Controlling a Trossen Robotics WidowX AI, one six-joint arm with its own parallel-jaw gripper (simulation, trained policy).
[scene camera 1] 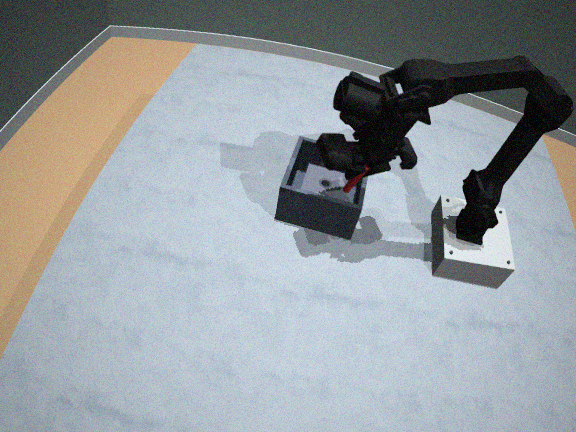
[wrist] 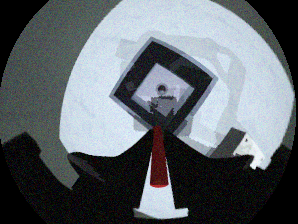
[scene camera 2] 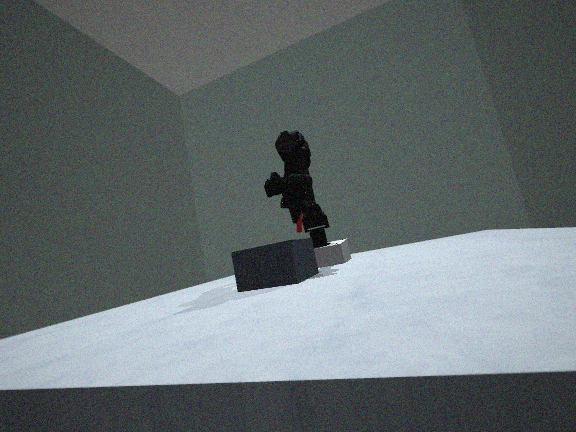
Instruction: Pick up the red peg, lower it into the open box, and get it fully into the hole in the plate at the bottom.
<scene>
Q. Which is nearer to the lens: the red peg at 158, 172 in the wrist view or the pale plate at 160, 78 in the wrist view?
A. The red peg.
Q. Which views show the pale plate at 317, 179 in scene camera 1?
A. Scene camera 1 and the wrist view only.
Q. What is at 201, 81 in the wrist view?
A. A dark box.
</scene>
